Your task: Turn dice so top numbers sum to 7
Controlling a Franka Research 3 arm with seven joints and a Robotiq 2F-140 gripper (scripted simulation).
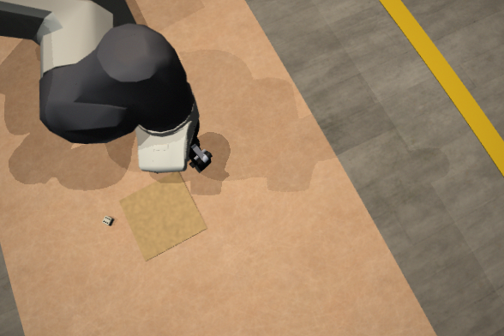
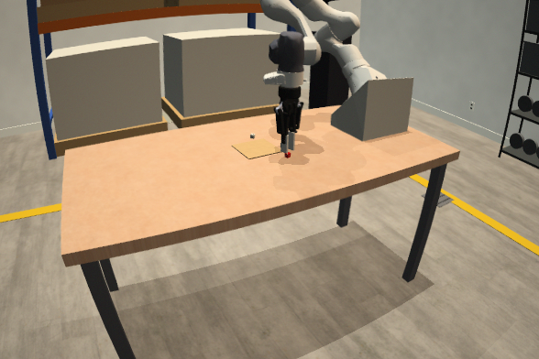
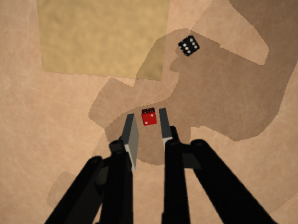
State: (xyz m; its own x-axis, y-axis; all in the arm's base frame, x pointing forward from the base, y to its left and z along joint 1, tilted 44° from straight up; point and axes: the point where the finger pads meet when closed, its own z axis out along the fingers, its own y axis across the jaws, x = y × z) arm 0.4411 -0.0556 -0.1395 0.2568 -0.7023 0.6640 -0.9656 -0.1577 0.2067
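My gripper is now 50 mm above the red die. Round my hand: black die 90 mm to the right, 50 mm below, 40 mm behind; tan mat 120 mm to the right, 60 mm ahead, 50 mm below; white die 220 mm to the right, 50 mm below, 20 mm ahead.
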